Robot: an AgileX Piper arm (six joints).
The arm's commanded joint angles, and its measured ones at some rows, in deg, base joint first. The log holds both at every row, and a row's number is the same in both.
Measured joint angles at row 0: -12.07, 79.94, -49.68, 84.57, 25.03, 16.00
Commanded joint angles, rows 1 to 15: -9.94, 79.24, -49.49, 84.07, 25.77, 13.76; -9.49, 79.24, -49.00, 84.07, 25.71, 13.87; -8.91, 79.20, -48.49, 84.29, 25.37, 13.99; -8.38, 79.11, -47.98, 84.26, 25.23, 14.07; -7.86, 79.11, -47.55, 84.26, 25.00, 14.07; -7.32, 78.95, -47.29, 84.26, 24.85, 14.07; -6.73, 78.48, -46.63, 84.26, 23.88, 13.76; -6.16, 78.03, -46.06, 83.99, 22.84, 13.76; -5.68, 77.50, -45.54, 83.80, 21.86, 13.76; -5.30, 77.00, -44.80, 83.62, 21.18, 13.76; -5.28, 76.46, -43.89, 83.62, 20.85, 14.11; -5.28, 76.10, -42.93, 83.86, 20.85, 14.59; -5.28, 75.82, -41.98, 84.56, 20.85, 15.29; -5.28, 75.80, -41.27, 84.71, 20.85, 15.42; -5.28, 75.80, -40.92, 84.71, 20.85, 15.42
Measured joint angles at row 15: -5.39, 77.37, -42.76, 84.02, 21.91, 15.74
